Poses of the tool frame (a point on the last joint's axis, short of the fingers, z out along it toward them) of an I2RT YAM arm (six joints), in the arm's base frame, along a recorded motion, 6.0 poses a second.
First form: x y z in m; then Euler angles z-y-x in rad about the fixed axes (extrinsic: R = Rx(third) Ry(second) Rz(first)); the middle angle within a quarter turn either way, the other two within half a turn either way.
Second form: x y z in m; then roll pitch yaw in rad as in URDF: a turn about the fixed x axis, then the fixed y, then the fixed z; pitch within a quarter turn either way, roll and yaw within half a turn. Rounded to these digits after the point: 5 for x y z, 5 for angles.
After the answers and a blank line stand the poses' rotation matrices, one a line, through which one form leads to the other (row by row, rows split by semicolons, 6 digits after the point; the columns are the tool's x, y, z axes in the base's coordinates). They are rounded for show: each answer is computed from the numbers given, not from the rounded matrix.
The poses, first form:
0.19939 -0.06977 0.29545 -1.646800 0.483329 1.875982
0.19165 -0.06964 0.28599 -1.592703 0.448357 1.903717
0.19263 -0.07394 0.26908 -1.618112 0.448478 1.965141
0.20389 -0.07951 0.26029 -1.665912 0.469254 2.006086
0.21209 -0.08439 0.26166 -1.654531 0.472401 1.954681
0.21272 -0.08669 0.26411 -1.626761 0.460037 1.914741
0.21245 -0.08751 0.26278 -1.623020 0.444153 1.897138
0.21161 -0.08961 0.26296 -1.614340 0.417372 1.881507
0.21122 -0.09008 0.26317 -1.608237 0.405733 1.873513
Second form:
0.19939 -0.06977 0.29545 2.89556 1.29292 1.81841
0.19165 -0.06964 0.28599 2.75196 1.24679 1.63284
0.19263 -0.07394 0.26908 2.80091 1.19467 1.68709
0.20389 -0.07951 0.26029 2.87252 1.17002 1.78966
0.21209 -0.08439 0.26166 2.87167 1.21745 1.78772
0.21272 -0.08669 0.26411 2.83150 1.24794 1.72943
0.21245 -0.08751 0.26278 2.84610 1.26339 1.72721
0.21161 -0.08961 0.26296 2.85499 1.27513 1.70779
0.21122 -0.09008 0.26317 2.85122 1.28087 1.69139

-0.067233 0.882897 0.464729; 0.265946 0.464790 -0.844537; -0.961640 0.066812 -0.266052
-0.019740 0.900944 0.433486; 0.317752 0.416744 -0.851680; -0.947968 0.120929 -0.294504
-0.042621 0.900100 0.433595; 0.364839 0.418040 -0.831947; -0.930095 0.122734 -0.346209
-0.084706 0.887874 0.452221; 0.380824 0.448244 -0.808734; -0.920760 0.103712 -0.376093
-0.074477 0.887358 0.455026; 0.337926 0.451753 -0.825666; -0.938221 0.092272 -0.333507
-0.050120 0.894633 0.443981; 0.313296 0.436185 -0.843557; -0.948332 0.096818 -0.302146
-0.047135 0.901744 0.429693; 0.298897 0.423194 -0.855317; -0.953121 0.088118 -0.289476
-0.039793 0.913291 0.405359; 0.288645 0.398892 -0.870384; -0.956609 0.082370 -0.279490
-0.034393 0.918169 0.394692; 0.283803 0.387641 -0.877035; -0.958266 0.081851 -0.273912

